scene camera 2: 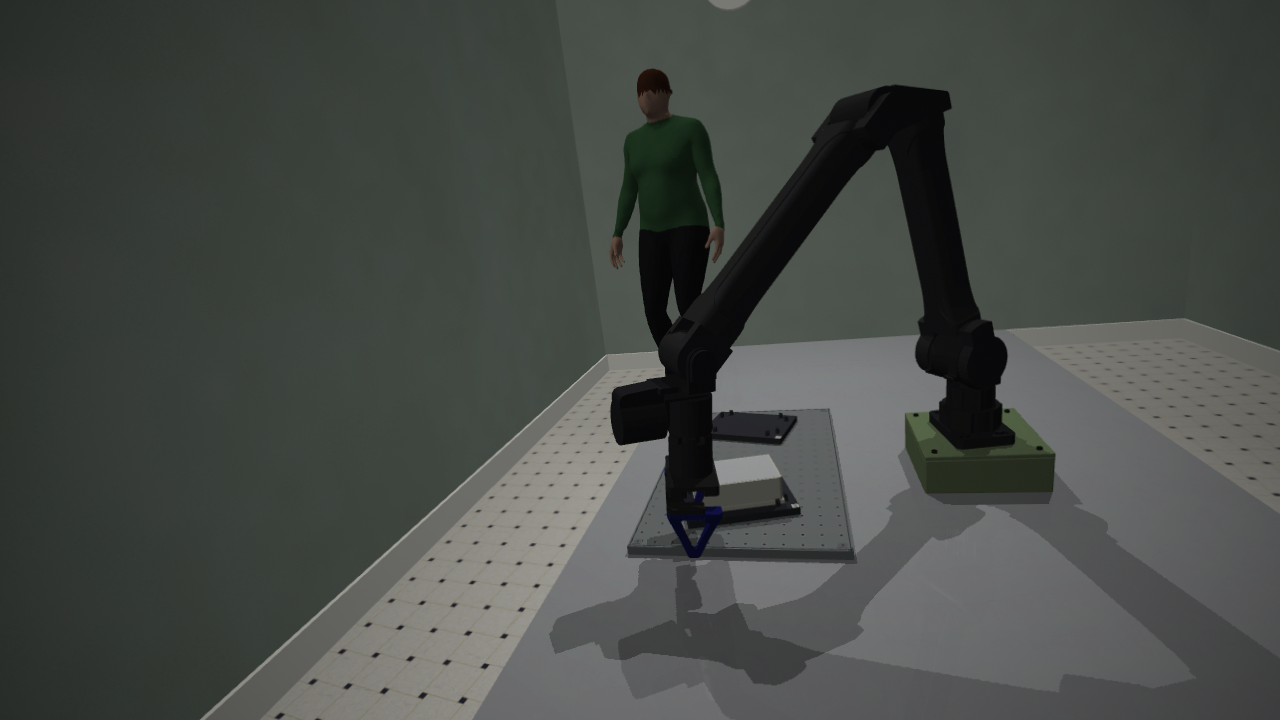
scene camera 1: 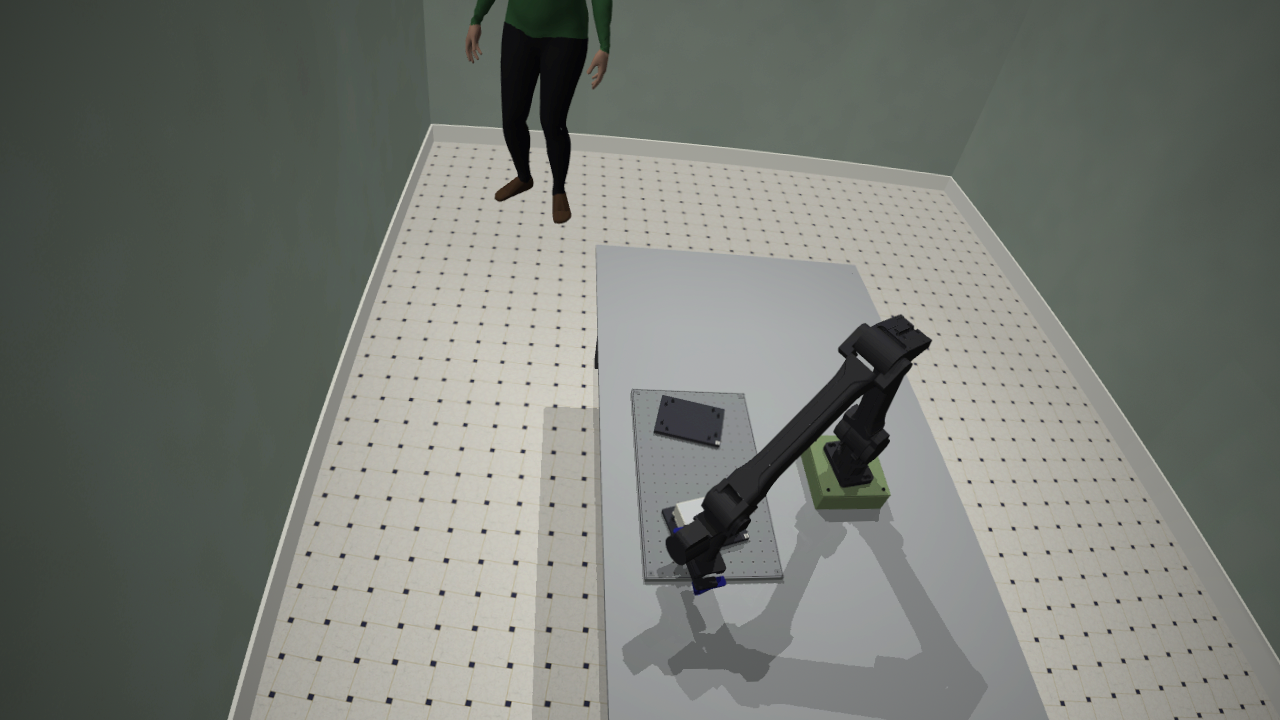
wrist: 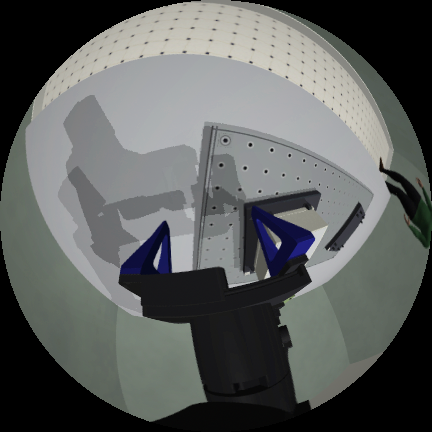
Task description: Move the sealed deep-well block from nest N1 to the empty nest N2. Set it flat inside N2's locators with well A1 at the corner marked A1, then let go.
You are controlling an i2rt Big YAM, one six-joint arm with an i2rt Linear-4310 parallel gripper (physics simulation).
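Seen in the pictures: gripper, between the fingertips: (scene camera 2: 691, 537) (scene camera 1: 689, 573) (wrist: 209, 216); arm's base, origin of its link: (scene camera 2: 969, 431) (scene camera 1: 847, 464).
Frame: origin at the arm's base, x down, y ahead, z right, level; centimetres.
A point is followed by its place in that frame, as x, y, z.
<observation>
The sealed block, pale with a white top (scene camera 1: 687, 511) {-0.4, 42.3, -6.6} (scene camera 2: 750, 483) {0.0, 35.5, -11.7} (wrist: 312, 220) {1.1, 44.1, -6.2}, sits in the dark nest N1 (scene camera 1: 669, 517) {3.8, 45.3, -5.2} (scene camera 2: 760, 514) {4.1, 34.6, -13.5} (wrist: 248, 235) {3.8, 40.5, -13.8}. The dark nest N2 (scene camera 1: 689, 420) {3.8, 33.5, 20.9} (scene camera 2: 753, 426) {3.8, 32.3, 19.8} (wrist: 346, 227) {3.8, 35.6, 16.8} is empty, with small locators near its corners and a small pale mark at one corner, too small to read. My gripper (scene camera 1: 693, 559) {3.8, 44.3, -18.8} (scene camera 2: 695, 530) {3.8, 44.3, -18.8} (wrist: 209, 216) {3.8, 44.3, -18.8} points down, open and empty, at the near end of N1, beside the block. In the wrist view its right blue finger overlaps the block and N1; contact cannot be told. The arm hides part of both in the scene views.
Both nests are on a grey perforated board (scene camera 1: 657, 474) {5.0, 44.9, 7.0} (scene camera 2: 823, 537) {5.0, 26.9, -19.1} (wrist: 235, 150) {5.0, 51.0, -16.0}, whose near edge passes between the fingers in the wrist view. The arm stands on a green base (scene camera 1: 845, 501) {2.8, 3.1, -8.2} (scene camera 2: 989, 472) {3.0, 0.8, -8.6}. A person (scene camera 1: 546, 89) (scene camera 2: 666, 170) (wrist: 425, 210) stands beyond the table.
</observation>
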